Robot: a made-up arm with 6 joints. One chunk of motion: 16 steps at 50 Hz.
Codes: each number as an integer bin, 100 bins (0 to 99) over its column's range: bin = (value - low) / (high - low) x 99, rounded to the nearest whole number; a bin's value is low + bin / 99 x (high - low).
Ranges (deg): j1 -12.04..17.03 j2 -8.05..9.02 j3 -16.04..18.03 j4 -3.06..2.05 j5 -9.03..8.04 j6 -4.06..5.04
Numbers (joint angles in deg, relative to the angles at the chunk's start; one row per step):
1: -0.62 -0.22 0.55 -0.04 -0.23 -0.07
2: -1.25 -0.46 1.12 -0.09 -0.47 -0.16
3: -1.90 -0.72 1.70 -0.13 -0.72 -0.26
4: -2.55 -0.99 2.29 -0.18 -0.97 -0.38
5: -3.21 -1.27 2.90 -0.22 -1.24 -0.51
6: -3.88 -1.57 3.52 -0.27 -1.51 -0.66
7: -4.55 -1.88 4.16 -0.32 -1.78 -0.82
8: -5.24 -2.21 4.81 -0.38 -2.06 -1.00
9: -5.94 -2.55 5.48 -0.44 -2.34 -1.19
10: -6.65 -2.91 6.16 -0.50 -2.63 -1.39
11: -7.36 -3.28 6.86 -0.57 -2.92 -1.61
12: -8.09 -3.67 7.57 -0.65 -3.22 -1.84
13: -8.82 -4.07 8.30 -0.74 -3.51 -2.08
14: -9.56 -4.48 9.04 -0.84 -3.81 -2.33
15: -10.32 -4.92 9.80 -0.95 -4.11 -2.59
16: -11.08 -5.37 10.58 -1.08 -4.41 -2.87
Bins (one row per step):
1: 39 45 48 59 51 43
2: 37 44 50 58 50 42
3: 35 43 52 57 48 41
4: 32 41 53 56 47 40
5: 30 39 55 55 45 39
6: 28 38 57 54 44 37
7: 26 36 59 53 42 35
8: 23 34 61 52 40 33
9: 21 32 63 51 39 31
10: 18 30 65 50 37 29
11: 16 28 67 48 35 27
12: 13 25 69 47 34 24
13: 11 23 71 45 32 22
14: 8 21 73 43 30 19
15: 6 18 75 41 29 16
16: 3 16 77 38 27 13

